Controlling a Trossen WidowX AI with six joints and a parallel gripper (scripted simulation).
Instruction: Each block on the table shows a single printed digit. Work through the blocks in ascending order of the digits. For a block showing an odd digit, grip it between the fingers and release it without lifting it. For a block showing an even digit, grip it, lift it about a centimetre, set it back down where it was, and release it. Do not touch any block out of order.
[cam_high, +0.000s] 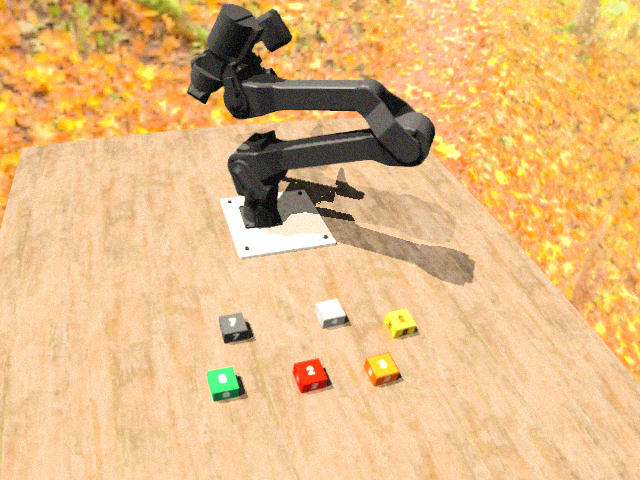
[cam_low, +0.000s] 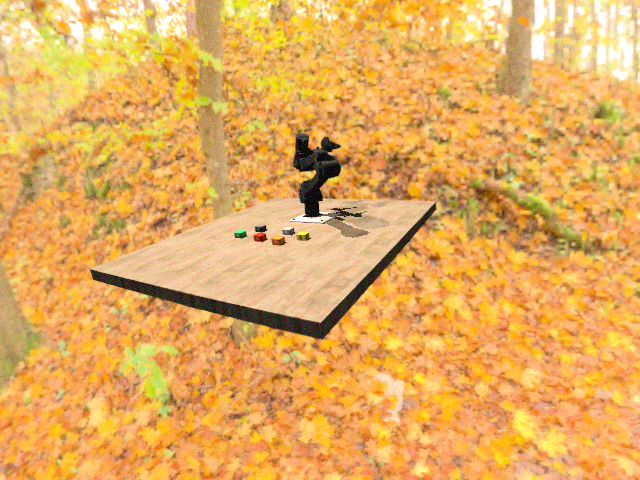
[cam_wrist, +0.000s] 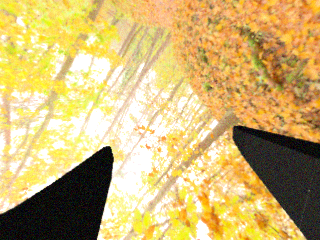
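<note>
My gripper tip is 550 mm short of the red block, 240 mm above it and 30 mm to the left of it. Round my gripper tip: dark grey block 460 mm ahead, 240 mm below, 110 mm to the right; yellow block 500 mm ahead, 240 mm below, 120 mm to the left; green block 540 mm ahead, 240 mm below, 140 mm to the right.
</note>
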